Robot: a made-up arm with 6 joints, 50 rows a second.
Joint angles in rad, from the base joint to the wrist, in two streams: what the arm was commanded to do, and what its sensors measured. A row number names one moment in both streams.
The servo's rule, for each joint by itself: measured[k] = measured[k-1] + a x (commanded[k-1-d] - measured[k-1]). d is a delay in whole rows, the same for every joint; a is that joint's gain. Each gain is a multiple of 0.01, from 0.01 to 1. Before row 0 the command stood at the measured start. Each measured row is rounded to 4 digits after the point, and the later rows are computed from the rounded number. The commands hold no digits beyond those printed.
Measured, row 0:
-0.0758, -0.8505, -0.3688, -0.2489, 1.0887, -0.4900
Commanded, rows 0 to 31:
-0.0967, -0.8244, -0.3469, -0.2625, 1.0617, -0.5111
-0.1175, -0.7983, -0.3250, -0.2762, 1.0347, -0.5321
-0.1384, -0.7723, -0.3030, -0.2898, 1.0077, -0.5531
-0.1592, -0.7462, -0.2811, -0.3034, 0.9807, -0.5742
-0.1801, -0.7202, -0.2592, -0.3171, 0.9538, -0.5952
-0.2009, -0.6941, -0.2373, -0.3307, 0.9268, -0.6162
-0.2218, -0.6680, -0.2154, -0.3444, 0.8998, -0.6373
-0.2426, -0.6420, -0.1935, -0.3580, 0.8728, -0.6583
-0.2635, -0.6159, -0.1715, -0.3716, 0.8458, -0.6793
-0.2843, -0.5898, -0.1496, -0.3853, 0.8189, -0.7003
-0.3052, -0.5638, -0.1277, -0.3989, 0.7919, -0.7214
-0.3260, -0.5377, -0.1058, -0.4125, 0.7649, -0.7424
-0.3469, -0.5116, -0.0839, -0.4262, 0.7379, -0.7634
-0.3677, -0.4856, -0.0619, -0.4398, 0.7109, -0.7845
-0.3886, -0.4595, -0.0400, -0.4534, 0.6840, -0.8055
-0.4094, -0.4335, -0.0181, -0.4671, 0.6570, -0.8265
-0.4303, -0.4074, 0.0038, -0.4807, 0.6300, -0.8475
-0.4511, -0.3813, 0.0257, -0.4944, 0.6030, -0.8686
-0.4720, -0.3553, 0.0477, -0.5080, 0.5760, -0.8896
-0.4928, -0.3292, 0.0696, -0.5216, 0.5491, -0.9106
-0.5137, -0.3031, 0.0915, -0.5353, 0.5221, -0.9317
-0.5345, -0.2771, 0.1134, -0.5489, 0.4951, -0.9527
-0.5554, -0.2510, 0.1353, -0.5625, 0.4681, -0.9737
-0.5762, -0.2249, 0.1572, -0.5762, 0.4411, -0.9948
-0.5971, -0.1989, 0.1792, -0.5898, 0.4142, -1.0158
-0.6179, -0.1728, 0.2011, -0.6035, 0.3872, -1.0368
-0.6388, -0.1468, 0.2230, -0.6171, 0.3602, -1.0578
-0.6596, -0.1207, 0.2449, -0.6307, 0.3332, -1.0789
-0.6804, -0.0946, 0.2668, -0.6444, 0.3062, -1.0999
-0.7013, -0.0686, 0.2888, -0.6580, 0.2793, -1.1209
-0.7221, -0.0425, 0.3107, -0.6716, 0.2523, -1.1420
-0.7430, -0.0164, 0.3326, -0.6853, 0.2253, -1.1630
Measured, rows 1 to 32:
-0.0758, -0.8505, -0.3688, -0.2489, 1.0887, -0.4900
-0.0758, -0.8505, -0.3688, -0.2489, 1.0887, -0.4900
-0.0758, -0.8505, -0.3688, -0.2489, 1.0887, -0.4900
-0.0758, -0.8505, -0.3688, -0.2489, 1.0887, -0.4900
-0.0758, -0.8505, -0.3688, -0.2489, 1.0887, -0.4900
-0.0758, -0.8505, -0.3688, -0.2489, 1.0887, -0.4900
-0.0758, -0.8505, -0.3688, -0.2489, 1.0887, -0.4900
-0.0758, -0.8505, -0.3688, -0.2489, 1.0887, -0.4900
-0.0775, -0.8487, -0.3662, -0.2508, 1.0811, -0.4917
-0.0807, -0.8452, -0.3613, -0.2544, 1.0681, -0.4949
-0.0853, -0.8401, -0.3543, -0.2594, 1.0512, -0.4996
-0.0912, -0.8335, -0.3455, -0.2656, 1.0315, -0.5056
-0.0983, -0.8256, -0.3351, -0.2728, 1.0097, -0.5128
-0.1065, -0.8164, -0.3234, -0.2809, 0.9865, -0.5211
-0.1157, -0.8060, -0.3104, -0.2898, 0.9622, -0.5304
-0.1259, -0.7945, -0.2964, -0.2993, 0.9372, -0.5406
-0.1369, -0.7820, -0.2814, -0.3094, 0.9116, -0.5517
-0.1487, -0.7685, -0.2656, -0.3200, 0.8856, -0.5636
-0.1612, -0.7542, -0.2491, -0.3310, 0.8594, -0.5762
-0.1744, -0.7390, -0.2319, -0.3424, 0.8329, -0.5895
-0.1882, -0.7231, -0.2141, -0.3541, 0.8063, -0.6034
-0.2026, -0.7065, -0.1958, -0.3661, 0.7796, -0.6179
-0.2175, -0.6892, -0.1771, -0.3783, 0.7528, -0.6329
-0.2329, -0.6713, -0.1580, -0.3907, 0.7260, -0.6484
-0.2487, -0.6528, -0.1386, -0.4033, 0.6991, -0.6643
-0.2649, -0.6338, -0.1189, -0.4161, 0.6722, -0.6806
-0.2815, -0.6143, -0.0989, -0.4290, 0.6453, -0.6973
-0.2984, -0.5943, -0.0787, -0.4420, 0.6184, -0.7144
-0.3156, -0.5739, -0.0583, -0.4551, 0.5914, -0.7318
-0.3331, -0.5531, -0.0377, -0.4682, 0.5644, -0.7495
-0.3509, -0.5320, -0.0169, -0.4814, 0.5374, -0.7674
-0.3689, -0.5105, 0.0040, -0.4947, 0.5104, -0.7856
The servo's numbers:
d 8
a 0.08 0.07 0.12 0.14 0.28 0.08

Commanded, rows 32 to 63:
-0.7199, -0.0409, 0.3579, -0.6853, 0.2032, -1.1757
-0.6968, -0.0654, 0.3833, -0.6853, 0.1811, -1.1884
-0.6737, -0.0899, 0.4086, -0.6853, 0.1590, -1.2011
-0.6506, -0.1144, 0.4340, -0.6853, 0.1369, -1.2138
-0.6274, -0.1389, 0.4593, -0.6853, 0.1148, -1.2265
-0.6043, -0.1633, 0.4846, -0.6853, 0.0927, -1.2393
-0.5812, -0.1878, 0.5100, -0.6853, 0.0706, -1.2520
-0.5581, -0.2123, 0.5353, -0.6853, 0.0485, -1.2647
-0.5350, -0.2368, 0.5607, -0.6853, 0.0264, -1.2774
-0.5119, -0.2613, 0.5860, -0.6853, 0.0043, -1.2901
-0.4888, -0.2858, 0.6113, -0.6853, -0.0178, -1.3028
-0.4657, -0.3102, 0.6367, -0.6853, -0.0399, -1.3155
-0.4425, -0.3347, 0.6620, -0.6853, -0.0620, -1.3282
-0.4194, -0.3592, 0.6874, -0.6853, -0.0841, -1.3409
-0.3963, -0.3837, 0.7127, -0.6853, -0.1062, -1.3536
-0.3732, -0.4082, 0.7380, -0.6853, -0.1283, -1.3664
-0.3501, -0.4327, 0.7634, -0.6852, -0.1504, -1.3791
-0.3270, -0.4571, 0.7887, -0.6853, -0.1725, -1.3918
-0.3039, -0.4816, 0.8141, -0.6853, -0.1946, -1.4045
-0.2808, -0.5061, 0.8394, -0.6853, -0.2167, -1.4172
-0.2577, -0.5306, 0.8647, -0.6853, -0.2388, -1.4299
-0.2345, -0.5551, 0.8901, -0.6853, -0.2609, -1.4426
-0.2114, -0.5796, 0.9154, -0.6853, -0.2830, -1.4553
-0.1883, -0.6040, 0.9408, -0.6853, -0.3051, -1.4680
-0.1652, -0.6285, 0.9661, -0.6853, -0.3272, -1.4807
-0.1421, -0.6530, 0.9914, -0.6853, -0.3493, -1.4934
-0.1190, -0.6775, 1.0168, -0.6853, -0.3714, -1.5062
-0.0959, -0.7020, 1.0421, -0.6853, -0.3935, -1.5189
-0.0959, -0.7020, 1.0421, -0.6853, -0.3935, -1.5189
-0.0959, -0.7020, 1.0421, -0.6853, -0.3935, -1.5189
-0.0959, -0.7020, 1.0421, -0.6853, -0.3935, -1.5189
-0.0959, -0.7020, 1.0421, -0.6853, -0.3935, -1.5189
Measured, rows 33 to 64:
-0.3872, -0.4887, 0.0250, -0.5080, 0.4835, -0.8040
-0.4057, -0.4666, 0.0461, -0.5214, 0.4565, -0.8226
-0.4243, -0.4442, 0.0673, -0.5348, 0.4295, -0.8414
-0.4431, -0.4216, 0.0886, -0.5482, 0.4025, -0.8604
-0.4621, -0.3987, 0.1100, -0.5617, 0.3755, -0.8796
-0.4812, -0.3756, 0.1315, -0.5752, 0.3486, -0.8989
-0.5005, -0.3523, 0.1530, -0.5887, 0.3216, -0.9183
-0.5199, -0.3288, 0.1746, -0.6022, 0.2946, -0.9379
-0.5359, -0.3086, 0.1966, -0.6138, 0.2690, -0.9569
-0.5488, -0.2916, 0.2190, -0.6238, 0.2444, -0.9754
-0.5588, -0.2775, 0.2418, -0.6324, 0.2205, -0.9935
-0.5661, -0.2661, 0.2649, -0.6398, 0.1971, -1.0111
-0.5710, -0.2572, 0.2882, -0.6462, 0.1741, -1.0283
-0.5737, -0.2506, 0.3118, -0.6517, 0.1513, -1.0452
-0.5743, -0.2462, 0.3356, -0.6564, 0.1287, -1.0617
-0.5730, -0.2438, 0.3596, -0.6604, 0.1062, -1.0779
-0.5700, -0.2433, 0.3837, -0.6639, 0.0839, -1.0939
-0.5654, -0.2446, 0.4080, -0.6669, 0.0616, -1.1096
-0.5593, -0.2475, 0.4324, -0.6695, 0.0394, -1.1251
-0.5518, -0.2519, 0.4569, -0.6717, 0.0172, -1.1403
-0.5431, -0.2577, 0.4815, -0.6736, -0.0050, -1.1553
-0.5332, -0.2648, 0.5062, -0.6752, -0.0271, -1.1701
-0.5222, -0.2731, 0.5310, -0.6766, -0.0492, -1.1848
-0.5103, -0.2826, 0.5558, -0.6778, -0.0713, -1.1993
-0.4975, -0.2931, 0.5807, -0.6788, -0.0934, -1.2137
-0.4839, -0.3046, 0.6057, -0.6797, -0.1155, -1.2279
-0.4695, -0.3170, 0.6307, -0.6805, -0.1376, -1.2420
-0.4544, -0.3302, 0.6557, -0.6812, -0.1597, -1.2560
-0.4387, -0.3442, 0.6808, -0.6818, -0.1818, -1.2699
-0.4224, -0.3590, 0.7059, -0.6823, -0.2039, -1.2837
-0.4055, -0.3744, 0.7310, -0.6827, -0.2260, -1.2974
-0.3881, -0.3905, 0.7562, -0.6831, -0.2481, -1.3110

